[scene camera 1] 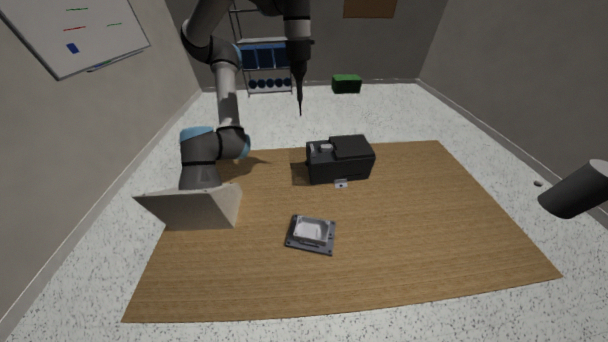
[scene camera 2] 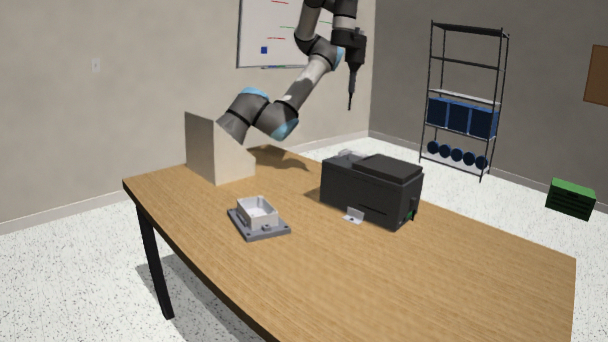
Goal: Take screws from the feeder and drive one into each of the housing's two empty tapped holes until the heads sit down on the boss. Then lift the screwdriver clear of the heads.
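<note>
My screwdriver [scene camera 1: 300,112] [scene camera 2: 349,106] points straight down, its bit tip high above the table. In scene camera 2 the tip shows above the rail end of the feeder; in scene camera 1 it shows up and left of it. Whether a screw is on the tip is too small to tell. The black screw feeder [scene camera 1: 341,168] [scene camera 2: 367,192] stands toward the back of the table. The light grey, open-topped housing [scene camera 1: 312,231] [scene camera 2: 263,220] sits on a dark fixture plate [scene camera 1: 324,250] [scene camera 2: 256,235], nearer scene camera 1 than the feeder. Its holes and any screw heads are too small to make out.
A small metal bracket [scene camera 1: 341,184] [scene camera 2: 354,217] stands at the feeder's base. The beige wedge-shaped robot mount [scene camera 1: 195,210] [scene camera 2: 200,147] is at the table's left side. A grey cylinder [scene camera 1: 575,192] shows at the right of scene camera 1. A green crate [scene camera 1: 346,84] [scene camera 2: 570,199] lies on the floor.
</note>
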